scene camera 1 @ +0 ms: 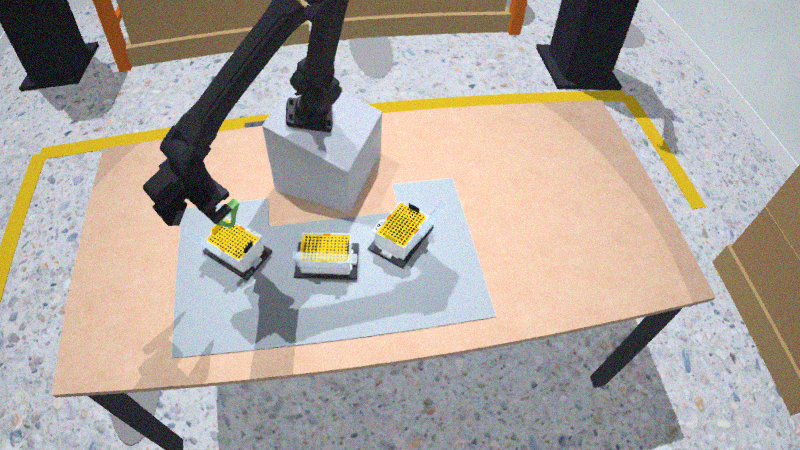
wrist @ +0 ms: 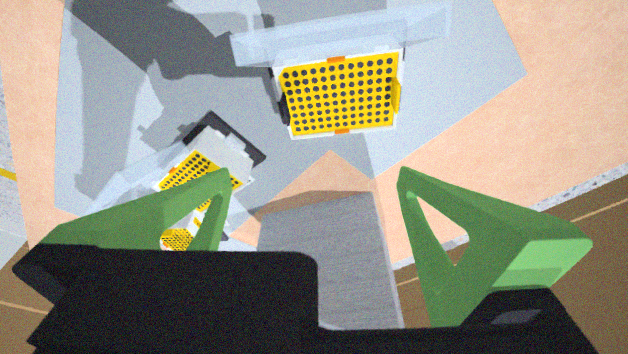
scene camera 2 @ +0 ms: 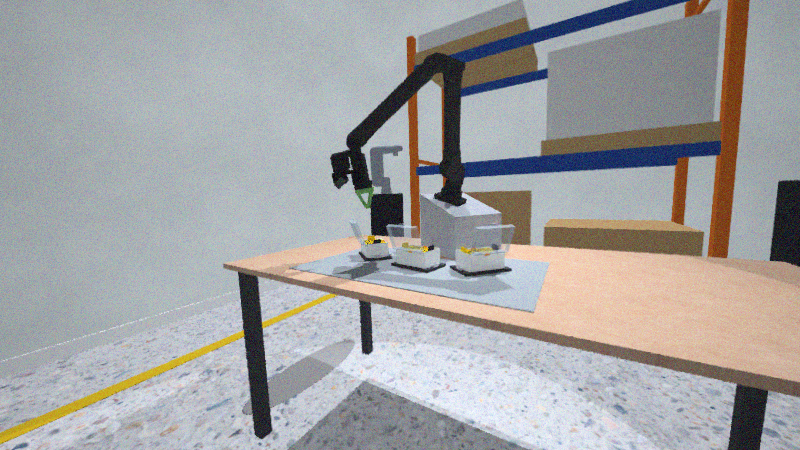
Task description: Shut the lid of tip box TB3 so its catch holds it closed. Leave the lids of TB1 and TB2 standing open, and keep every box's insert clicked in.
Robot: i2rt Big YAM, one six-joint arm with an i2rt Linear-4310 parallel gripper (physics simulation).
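Places are measured from the arm's base along level axes (x ahead, y left, z up), in centimetres.
Pixels of known places: gripper, fingertip midpoint: (scene camera 1: 219, 215) (wrist: 314, 176) (scene camera 2: 367, 208); arm's base, link origin: (scene camera 1: 308, 116) (scene camera 2: 449, 200).
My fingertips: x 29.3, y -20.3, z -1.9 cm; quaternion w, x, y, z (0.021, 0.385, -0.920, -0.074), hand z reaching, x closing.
Observation:
For each thing: its top centre in the pictures, then the offset to it from my fingertips. "spot": a spot on its surface instead. Level surfaces: height alone.
- TB3, surface spot: (scene camera 1: 231, 256) spot: dy +1.2, dx +5.1, dz -9.2 cm
- TB1, top centre: (wrist: 186, 247) (scene camera 1: 398, 220) (scene camera 2: 477, 248) dy +41.6, dx -5.3, dz -12.8 cm
- grey-blue mat, surface height: dz -19.4 cm
- wooden table, surface height: dz -19.7 cm
- TB2's raised lid, surface spot: (scene camera 2: 402, 233) spot: dy +22.9, dx +9.4, dz -7.3 cm
TB3 (scene camera 1: 232, 256) (scene camera 2: 374, 250) (wrist: 340, 95) is the white tip box nearest my gripper. Its clear lid (scene camera 2: 355, 230) (wrist: 340, 40) stands open and its yellow insert looks flat. TB2 (scene camera 1: 327, 268) (scene camera 2: 413, 259) (wrist: 232, 159) is the middle box and TB1 (scene camera 1: 391, 247) (scene camera 2: 480, 261) the one on the right in the scene views; their lids stand open. In the wrist view TB1 (wrist: 175, 240) is partly hidden by a finger. My gripper (scene camera 1: 228, 221) (scene camera 2: 365, 204) (wrist: 314, 176) is open and empty, above and near TB3, apart from it. Box labels are unreadable.
The boxes stand on dark bases on a grey-blue mat (scene camera 1: 195, 313) (scene camera 2: 503, 293) on the wooden table (scene camera 1: 559, 223) (scene camera 2: 643, 302). The grey pedestal (scene camera 1: 318, 173) (scene camera 2: 475, 221) (wrist: 345, 260) under the arm stands behind them. TB2's raised lid (scene camera 2: 402, 233) is close to TB3.

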